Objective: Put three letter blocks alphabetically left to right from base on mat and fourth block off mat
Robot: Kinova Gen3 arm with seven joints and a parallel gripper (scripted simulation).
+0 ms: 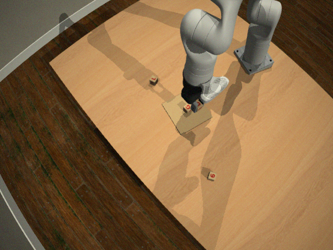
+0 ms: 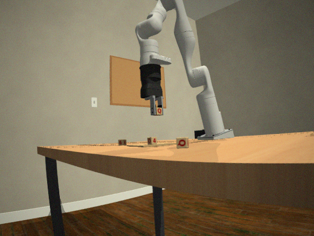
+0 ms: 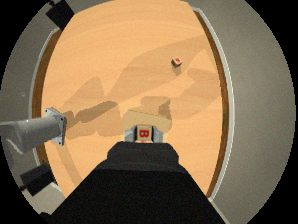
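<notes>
Right now the tan mat is 4 cm to the right of my hand and 12 cm below it. The rest, counted from my hand: block marked B right at my hand.
</notes>
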